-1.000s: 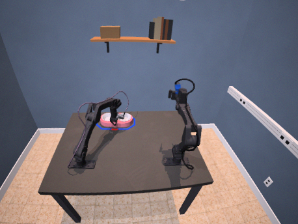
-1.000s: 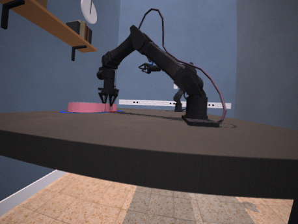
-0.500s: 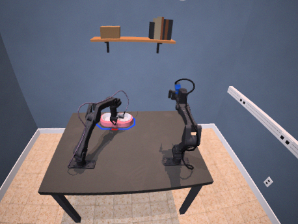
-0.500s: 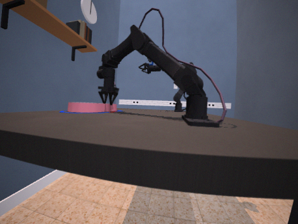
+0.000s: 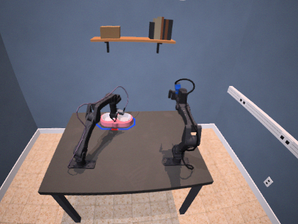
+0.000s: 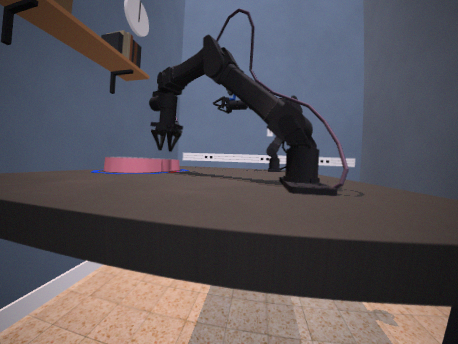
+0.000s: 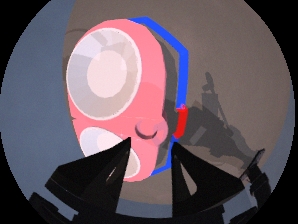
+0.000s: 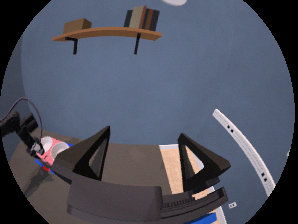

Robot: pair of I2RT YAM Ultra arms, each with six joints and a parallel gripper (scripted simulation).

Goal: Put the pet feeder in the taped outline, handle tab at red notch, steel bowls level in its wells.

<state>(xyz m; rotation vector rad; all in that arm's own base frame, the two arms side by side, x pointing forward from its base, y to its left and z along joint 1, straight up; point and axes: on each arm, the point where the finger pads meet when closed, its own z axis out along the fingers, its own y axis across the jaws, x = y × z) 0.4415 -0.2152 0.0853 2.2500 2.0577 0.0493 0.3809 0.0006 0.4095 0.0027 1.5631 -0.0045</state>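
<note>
Right now my left hand is 7 cm short of the pink pet feeder and 6 cm above it. Also, from my left hand: blue taped outline 7 cm ahead, 8 cm below; steel bowl 9 cm ahead, 8 cm to the right, 5 cm below.
</note>
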